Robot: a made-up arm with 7 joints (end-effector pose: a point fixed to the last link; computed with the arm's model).
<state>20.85 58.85 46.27 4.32 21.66 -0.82 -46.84</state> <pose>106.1 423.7 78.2 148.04 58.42 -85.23</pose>
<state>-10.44 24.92 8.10 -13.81 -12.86 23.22 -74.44</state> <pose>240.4 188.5 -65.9 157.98 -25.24 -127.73</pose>
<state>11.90 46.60 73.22 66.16 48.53 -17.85 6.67</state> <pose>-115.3 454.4 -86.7 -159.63 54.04 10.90</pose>
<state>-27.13 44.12 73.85 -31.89 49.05 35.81 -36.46</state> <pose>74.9 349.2 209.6 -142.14 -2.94 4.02</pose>
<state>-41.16 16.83 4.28 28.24 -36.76 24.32 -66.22</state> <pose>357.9 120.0 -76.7 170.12 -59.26 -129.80</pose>
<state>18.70 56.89 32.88 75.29 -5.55 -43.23 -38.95</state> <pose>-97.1 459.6 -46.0 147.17 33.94 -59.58</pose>
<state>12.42 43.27 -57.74 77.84 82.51 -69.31 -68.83</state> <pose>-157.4 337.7 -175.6 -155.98 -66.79 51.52</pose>
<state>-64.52 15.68 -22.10 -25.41 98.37 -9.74 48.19</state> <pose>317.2 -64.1 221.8 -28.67 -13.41 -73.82</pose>
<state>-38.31 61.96 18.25 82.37 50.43 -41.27 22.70</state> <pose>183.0 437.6 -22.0 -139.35 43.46 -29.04</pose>
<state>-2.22 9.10 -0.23 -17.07 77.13 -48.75 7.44</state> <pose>208.6 93.6 -134.6 -120.72 43.95 -89.42</pose>
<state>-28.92 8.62 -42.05 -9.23 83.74 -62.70 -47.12</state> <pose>229.9 -99.6 -69.1 107.14 66.25 95.31</pose>
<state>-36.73 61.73 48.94 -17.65 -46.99 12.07 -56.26</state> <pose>173.8 290.5 296.9 -136.62 13.09 -113.62</pose>
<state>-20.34 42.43 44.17 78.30 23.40 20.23 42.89</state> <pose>79.6 382.1 -183.7 -153.65 46.81 44.82</pose>
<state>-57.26 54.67 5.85 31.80 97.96 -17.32 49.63</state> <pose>370.5 328.8 173.2 -46.36 18.44 -3.28</pose>
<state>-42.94 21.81 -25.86 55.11 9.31 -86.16 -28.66</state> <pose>318.0 93.3 -147.0 -150.12 18.86 -145.62</pose>
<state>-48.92 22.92 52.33 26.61 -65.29 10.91 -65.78</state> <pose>323.3 298.3 22.2 -89.16 -42.47 -167.07</pose>
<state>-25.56 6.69 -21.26 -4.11 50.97 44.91 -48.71</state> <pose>279.9 1.1 -93.6 141.96 25.44 -108.90</pose>
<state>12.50 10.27 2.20 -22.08 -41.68 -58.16 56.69</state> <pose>144.8 130.4 -84.0 104.02 -64.26 69.88</pose>
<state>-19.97 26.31 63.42 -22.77 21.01 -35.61 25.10</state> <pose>165.5 331.2 105.4 -80.74 -28.54 -41.03</pose>
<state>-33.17 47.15 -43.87 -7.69 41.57 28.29 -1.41</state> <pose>288.2 98.4 -73.9 -149.24 62.97 -75.43</pose>
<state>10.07 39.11 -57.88 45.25 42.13 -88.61 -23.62</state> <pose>-110.6 202.7 -246.1 175.34 -28.19 167.97</pose>
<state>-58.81 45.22 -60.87 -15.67 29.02 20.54 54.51</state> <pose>320.9 -22.3 7.6 -99.30 10.37 -73.03</pose>
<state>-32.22 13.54 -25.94 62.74 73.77 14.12 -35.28</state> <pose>232.6 123.5 -245.9 81.15 38.03 -169.91</pose>
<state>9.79 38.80 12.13 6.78 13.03 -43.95 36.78</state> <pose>148.7 278.9 -132.8 -135.20 -1.31 -55.36</pose>
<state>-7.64 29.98 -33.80 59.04 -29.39 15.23 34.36</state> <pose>41.1 205.8 -296.0 144.94 58.61 -40.06</pose>
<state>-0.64 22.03 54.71 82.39 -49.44 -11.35 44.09</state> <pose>-60.6 290.1 -276.5 163.54 21.61 82.70</pose>
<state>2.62 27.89 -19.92 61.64 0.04 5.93 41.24</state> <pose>-41.2 237.8 -299.1 167.24 67.56 -34.82</pose>
